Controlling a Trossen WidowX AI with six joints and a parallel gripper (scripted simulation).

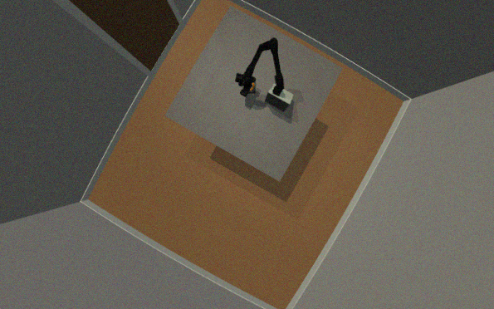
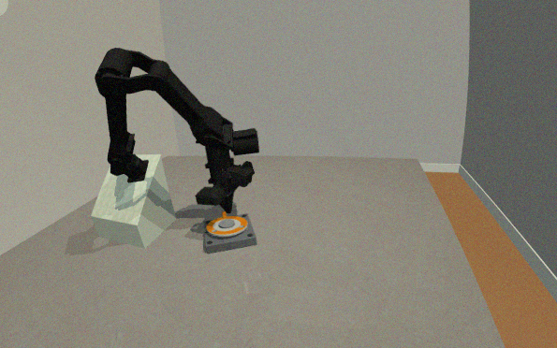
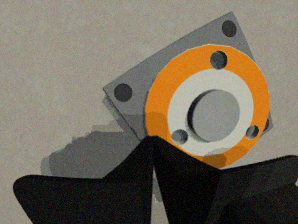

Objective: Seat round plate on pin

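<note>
Right now my gripper tip is 50 mm to the left of the grey base, 20 mm above it and 10 mm short of it.
</note>
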